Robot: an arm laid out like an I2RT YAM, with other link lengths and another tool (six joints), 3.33 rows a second.
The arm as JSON. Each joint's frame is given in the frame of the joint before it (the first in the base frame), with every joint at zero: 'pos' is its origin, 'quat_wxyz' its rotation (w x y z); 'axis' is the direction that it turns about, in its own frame. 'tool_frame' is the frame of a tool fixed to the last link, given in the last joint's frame.
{
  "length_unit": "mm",
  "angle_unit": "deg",
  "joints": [
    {
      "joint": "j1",
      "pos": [
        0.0,
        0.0,
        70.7
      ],
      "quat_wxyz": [
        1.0,
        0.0,
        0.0,
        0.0
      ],
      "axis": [
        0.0,
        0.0,
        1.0
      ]
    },
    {
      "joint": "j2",
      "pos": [
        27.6,
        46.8,
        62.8
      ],
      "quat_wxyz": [
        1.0,
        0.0,
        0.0,
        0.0
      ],
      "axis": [
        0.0,
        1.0,
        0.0
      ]
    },
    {
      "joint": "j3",
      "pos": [
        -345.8,
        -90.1,
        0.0
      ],
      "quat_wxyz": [
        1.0,
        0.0,
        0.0,
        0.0
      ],
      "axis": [
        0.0,
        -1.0,
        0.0
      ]
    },
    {
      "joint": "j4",
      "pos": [
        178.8,
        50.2,
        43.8
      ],
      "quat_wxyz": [
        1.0,
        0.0,
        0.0,
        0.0
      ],
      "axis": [
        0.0,
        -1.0,
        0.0
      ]
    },
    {
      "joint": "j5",
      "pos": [
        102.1,
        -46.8,
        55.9
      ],
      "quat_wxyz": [
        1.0,
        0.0,
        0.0,
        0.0
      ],
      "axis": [
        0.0,
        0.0,
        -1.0
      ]
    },
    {
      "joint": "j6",
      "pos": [
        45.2,
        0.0,
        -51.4
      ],
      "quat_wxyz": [
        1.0,
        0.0,
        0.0,
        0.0
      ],
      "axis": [
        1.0,
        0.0,
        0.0
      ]
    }
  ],
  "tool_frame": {
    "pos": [
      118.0,
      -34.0,
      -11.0
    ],
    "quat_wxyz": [
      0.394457,
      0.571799,
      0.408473,
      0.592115
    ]
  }
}
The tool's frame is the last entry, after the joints.
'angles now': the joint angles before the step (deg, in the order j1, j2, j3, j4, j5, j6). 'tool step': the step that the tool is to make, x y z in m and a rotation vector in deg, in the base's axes. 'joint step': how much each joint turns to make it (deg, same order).
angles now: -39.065 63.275 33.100 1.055 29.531 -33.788
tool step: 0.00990 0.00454 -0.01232 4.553 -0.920 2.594
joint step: 0.141 0.768 1.673 -4.241 -4.215 2.570
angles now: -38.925 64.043 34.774 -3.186 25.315 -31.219
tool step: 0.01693 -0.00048 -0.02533 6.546 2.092 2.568
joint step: 0.100 4.605 1.679 -3.515 -4.210 1.776
